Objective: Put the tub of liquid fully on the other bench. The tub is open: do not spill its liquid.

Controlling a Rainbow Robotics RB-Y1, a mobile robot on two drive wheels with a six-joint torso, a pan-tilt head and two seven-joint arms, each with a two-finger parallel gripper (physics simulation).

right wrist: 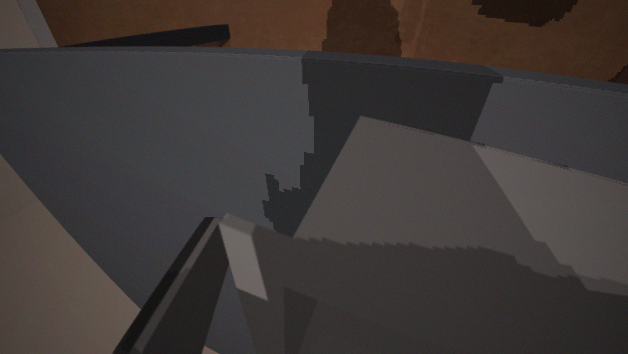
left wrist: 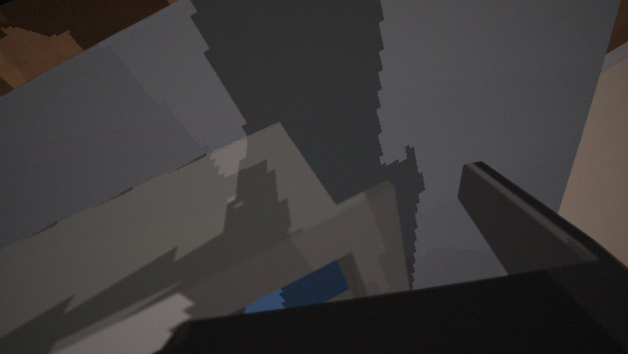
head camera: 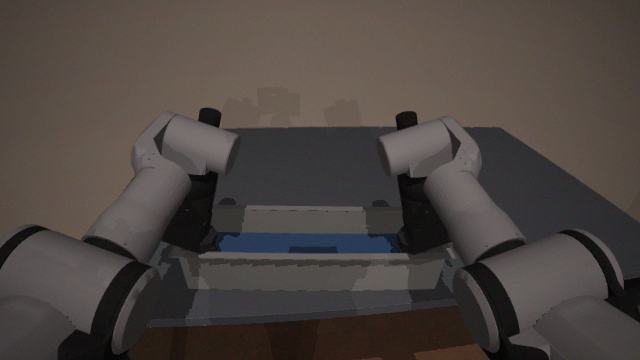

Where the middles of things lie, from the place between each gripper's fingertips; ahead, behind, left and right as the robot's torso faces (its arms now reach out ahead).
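Scene:
My right hand is 4 cm short of the long grey tub (right wrist: pixel 413 235), 24 cm to the right of it and 1 cm above it.
For my left hand, relative to the long grey tub: 4 cm short of it, 26 cm to the left of it, 1 cm above it.

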